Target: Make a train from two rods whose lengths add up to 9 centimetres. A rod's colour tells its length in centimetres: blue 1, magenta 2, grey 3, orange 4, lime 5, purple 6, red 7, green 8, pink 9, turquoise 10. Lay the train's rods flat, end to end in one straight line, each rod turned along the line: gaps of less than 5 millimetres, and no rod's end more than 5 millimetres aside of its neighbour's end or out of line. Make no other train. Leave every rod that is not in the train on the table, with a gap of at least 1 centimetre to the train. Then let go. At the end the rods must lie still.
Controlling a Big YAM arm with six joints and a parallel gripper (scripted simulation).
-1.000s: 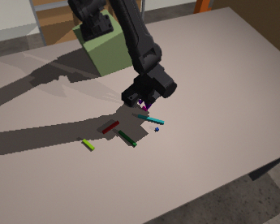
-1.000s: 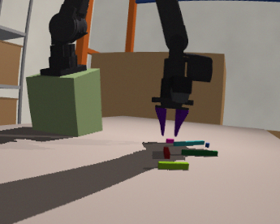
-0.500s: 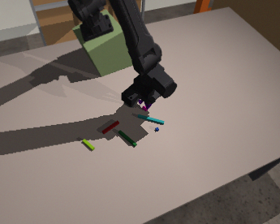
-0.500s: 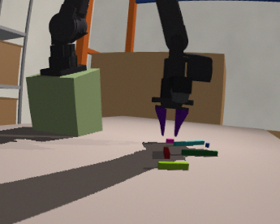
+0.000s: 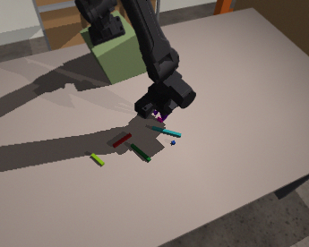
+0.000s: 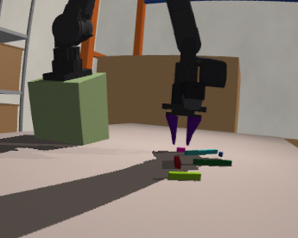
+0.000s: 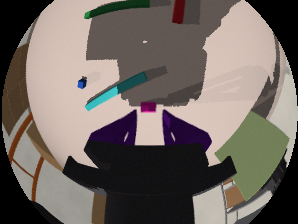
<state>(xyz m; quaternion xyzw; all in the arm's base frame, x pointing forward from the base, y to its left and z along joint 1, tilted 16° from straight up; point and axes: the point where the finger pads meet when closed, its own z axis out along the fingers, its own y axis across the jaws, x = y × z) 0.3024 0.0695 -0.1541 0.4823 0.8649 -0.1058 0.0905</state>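
Right now the magenta rod is 2 cm below my hand. From my hand the other things lie so: turquoise rod (6 cm ahead, 2 cm below); blue rod (10 cm ahead, 2 cm below, 1 cm to the left); green rod (11 cm ahead, 10 cm to the right, 2 cm below).
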